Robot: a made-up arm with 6 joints.
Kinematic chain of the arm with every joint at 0, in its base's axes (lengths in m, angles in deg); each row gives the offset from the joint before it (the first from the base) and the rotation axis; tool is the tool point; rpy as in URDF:
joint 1: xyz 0 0 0.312 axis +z
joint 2: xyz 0 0 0 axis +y
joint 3: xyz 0.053 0 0.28 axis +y
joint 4: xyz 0.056 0 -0.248 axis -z
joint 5: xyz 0 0 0 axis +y
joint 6: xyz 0.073 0 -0.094 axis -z
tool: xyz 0 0 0 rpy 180 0 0
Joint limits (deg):
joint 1: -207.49..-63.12
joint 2: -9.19..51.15
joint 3: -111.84..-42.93
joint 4: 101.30..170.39
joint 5: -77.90..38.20
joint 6: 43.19..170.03
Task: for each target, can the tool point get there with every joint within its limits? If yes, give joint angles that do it. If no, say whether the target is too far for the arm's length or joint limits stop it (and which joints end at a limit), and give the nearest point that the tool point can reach.
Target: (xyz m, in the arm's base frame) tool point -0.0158 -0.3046 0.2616
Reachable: yes | joints -77.82 36.62 -62.97 137.85 -48.36 119.00
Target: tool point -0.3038 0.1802 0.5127
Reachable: yes | joints -195.22 12.99 -91.81 127.13 -59.28 154.04
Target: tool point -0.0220 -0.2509 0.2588
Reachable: yes | joints -74.16 43.03 -48.97 129.32 -65.25 70.15
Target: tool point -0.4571 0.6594 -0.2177
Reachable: no: too far | nearest point -0.3704 0.2642 0.1579 | short by 0.552 m
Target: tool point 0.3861 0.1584 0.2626
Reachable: no: joint limits stop it (at a limit: joint 1, joint 2, joint 3, joint 4) | nearest point 0.0553 -0.1522 0.2327 | short by 0.455 m
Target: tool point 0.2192 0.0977 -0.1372
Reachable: no: joint limits stop it (at a limit: joint 1, joint 2, joint 3, joint 4) | nearest point 0.0864 -0.1888 0.0928 | short by 0.391 m
